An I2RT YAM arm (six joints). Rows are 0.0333 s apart.
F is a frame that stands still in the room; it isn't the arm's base.
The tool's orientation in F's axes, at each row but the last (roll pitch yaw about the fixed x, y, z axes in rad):
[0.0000 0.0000 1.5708]
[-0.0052 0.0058 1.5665]
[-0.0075 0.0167 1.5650]
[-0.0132 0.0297 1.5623]
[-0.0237 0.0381 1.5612]
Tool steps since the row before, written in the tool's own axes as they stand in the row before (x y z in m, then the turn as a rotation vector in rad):
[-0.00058 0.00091 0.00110 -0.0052 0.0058 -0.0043]
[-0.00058 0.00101 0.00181 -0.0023 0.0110 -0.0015]
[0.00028 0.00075 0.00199 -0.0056 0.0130 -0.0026]
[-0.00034 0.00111 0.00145 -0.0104 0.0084 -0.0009]
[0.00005 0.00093 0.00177 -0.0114 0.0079 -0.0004]
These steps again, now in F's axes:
[-0.00091 -0.00058 0.00110 -0.0058 -0.0052 -0.0043]
[-0.00102 -0.00057 0.00181 -0.0110 -0.0023 -0.0015]
[-0.00076 0.00032 0.00198 -0.0130 -0.0056 -0.0026]
[-0.00113 -0.00029 0.00144 -0.0085 -0.0104 -0.0007]
[-0.00097 0.00013 0.00174 -0.0080 -0.0113 -0.0002]

